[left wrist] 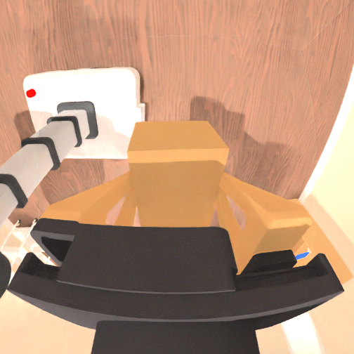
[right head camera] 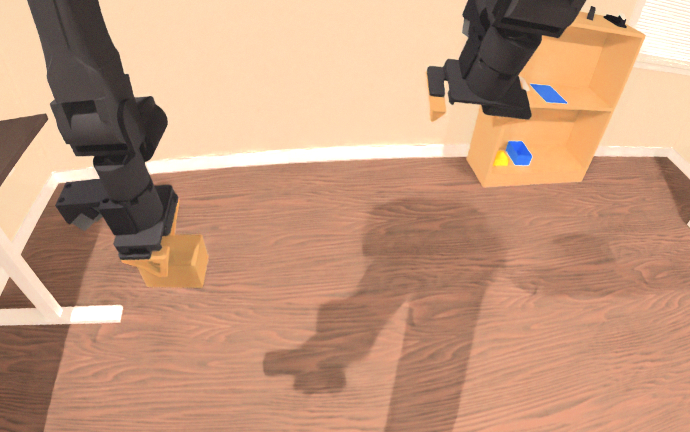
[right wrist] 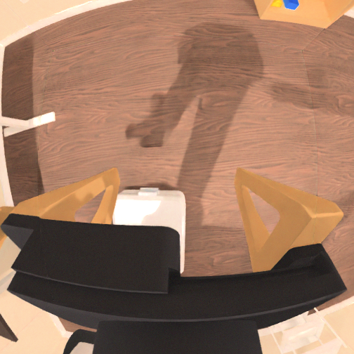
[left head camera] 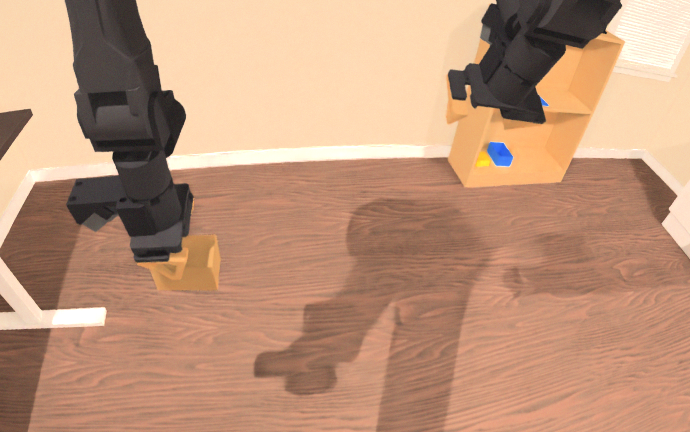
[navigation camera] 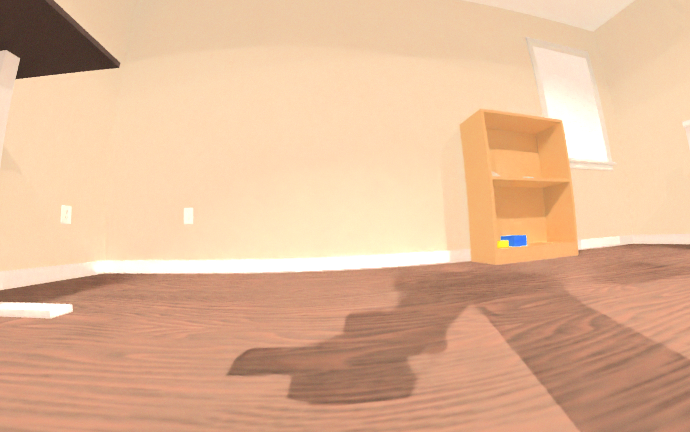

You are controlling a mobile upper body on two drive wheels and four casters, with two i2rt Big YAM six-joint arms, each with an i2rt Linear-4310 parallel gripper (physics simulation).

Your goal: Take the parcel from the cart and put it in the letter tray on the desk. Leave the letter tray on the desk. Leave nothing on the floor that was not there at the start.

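Frame: origin at the left arm's base, x back, y right, z up, level; centimetres.
Seen in the pictures: left gripper, between the fingertips: (right head camera: 166, 258) (left head camera: 178, 259); right gripper, between the fingertips: (right head camera: 462, 120) (left head camera: 476, 123).
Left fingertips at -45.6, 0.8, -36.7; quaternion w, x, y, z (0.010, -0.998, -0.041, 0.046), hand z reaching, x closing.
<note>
A point is followed by its place in that frame, as x, y, z.
The parcel, an orange-brown box (left head camera: 203, 272) @[-42.8, 5.2, -35.7] (right head camera: 185, 269) @[-42.8, 5.0, -35.5] (left wrist: 177, 192), is held above the floor. My left gripper (left head camera: 184, 258) @[-45.6, 0.8, -36.7] (right head camera: 168, 256) @[-45.6, 0.8, -36.7] (left wrist: 176, 175) is shut on it, one finger on each side. My right gripper (left head camera: 483, 121) @[-59.8, 44.1, -21.3] (right head camera: 465, 118) @[-59.8, 44.1, -21.3] (right wrist: 176, 174) is open and empty, raised in front of the wall and bookshelf in the head views. A dark corner of the desk (left head camera: 11, 127) @[-99.0, -68.0, -46.0] (right head camera: 19, 139) @[-94.9, -68.3, -46.0] (navigation camera: 61, 48) @[-94.5, -79.2, -48.5] shows at the far left. The letter tray does not show. A pale wire-framed thing (right wrist: 299, 337), perhaps the cart, shows at the lower right of the right wrist view.
A white desk foot (left head camera: 78, 316) (right head camera: 96, 313) (navigation camera: 43, 309) lies on the floor at the left. A wooden bookshelf (left head camera: 465, 152) @[-200.3, 114.8, -122.6] (right head camera: 481, 152) @[-201.9, 114.5, -124.4] (navigation camera: 478, 203) @[-203.9, 114.2, -99.4] stands against the wall at the right, holding a blue bin (left head camera: 500, 154) @[-213.0, 146.9, -130.7] (right head camera: 519, 153) @[-213.0, 146.8, -130.6] (navigation camera: 516, 240) @[-200.1, 140.3, -126.8]. My white base (left wrist: 115, 90) (right wrist: 150, 210) shows below the arms.
</note>
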